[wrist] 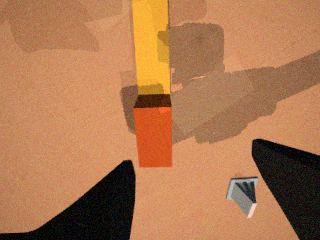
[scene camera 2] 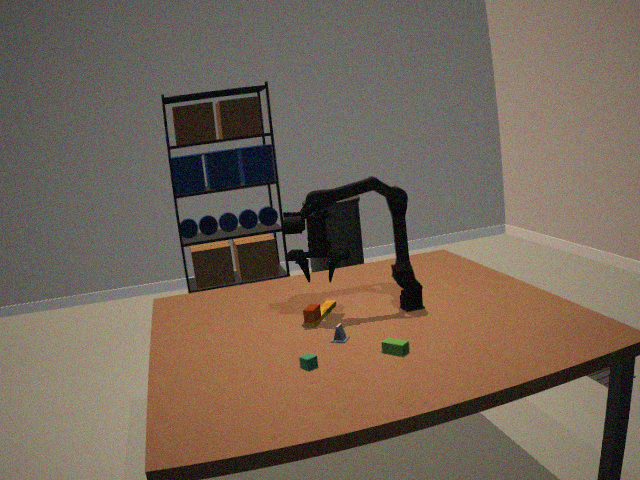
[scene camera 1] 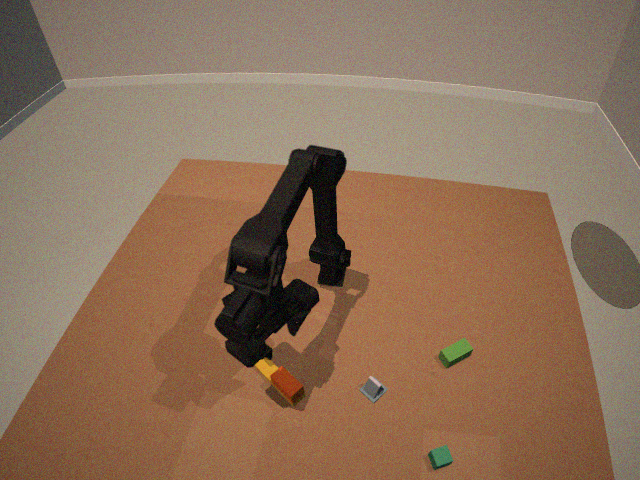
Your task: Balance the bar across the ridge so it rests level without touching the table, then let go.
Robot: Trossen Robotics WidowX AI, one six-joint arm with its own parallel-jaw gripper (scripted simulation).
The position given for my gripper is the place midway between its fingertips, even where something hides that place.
Observation:
My gripper [scene camera 1: 281, 346] is open and holds nothing. Also in view: a bar [scene camera 1: 280, 378].
My gripper is seen too in the wrist view [wrist: 193, 158] and in scene camera 2 [scene camera 2: 319, 282].

